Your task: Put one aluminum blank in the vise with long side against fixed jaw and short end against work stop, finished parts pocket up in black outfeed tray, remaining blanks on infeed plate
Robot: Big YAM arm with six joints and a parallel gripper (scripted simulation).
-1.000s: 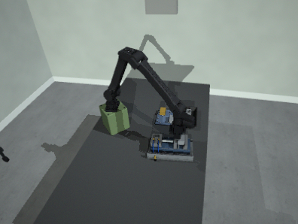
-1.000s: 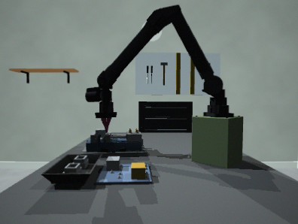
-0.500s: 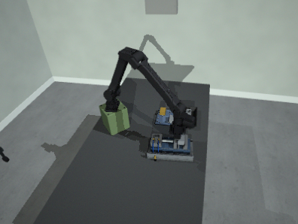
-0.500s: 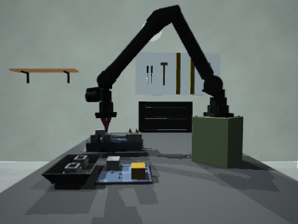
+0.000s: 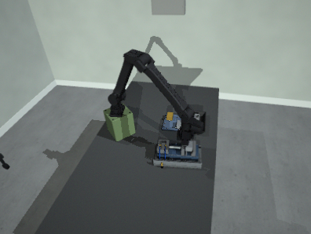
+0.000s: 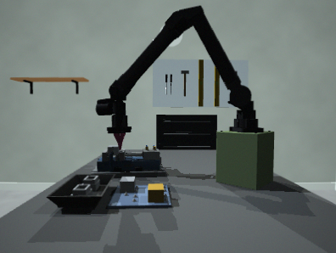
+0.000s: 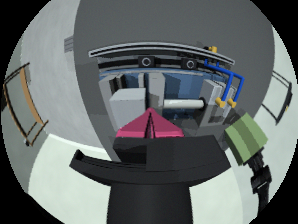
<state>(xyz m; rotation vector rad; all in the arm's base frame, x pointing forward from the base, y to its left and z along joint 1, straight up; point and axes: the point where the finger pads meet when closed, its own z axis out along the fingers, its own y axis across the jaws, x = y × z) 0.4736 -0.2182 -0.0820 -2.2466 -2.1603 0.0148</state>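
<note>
Right now my hand is 3 cm short of the gray aluminum blank and 1 cm above it. Also, from my hand: vise: 4 cm behind, 7 cm below; yellow brass blank: 11 cm behind, 39 cm to the left, 8 cm below.
</note>
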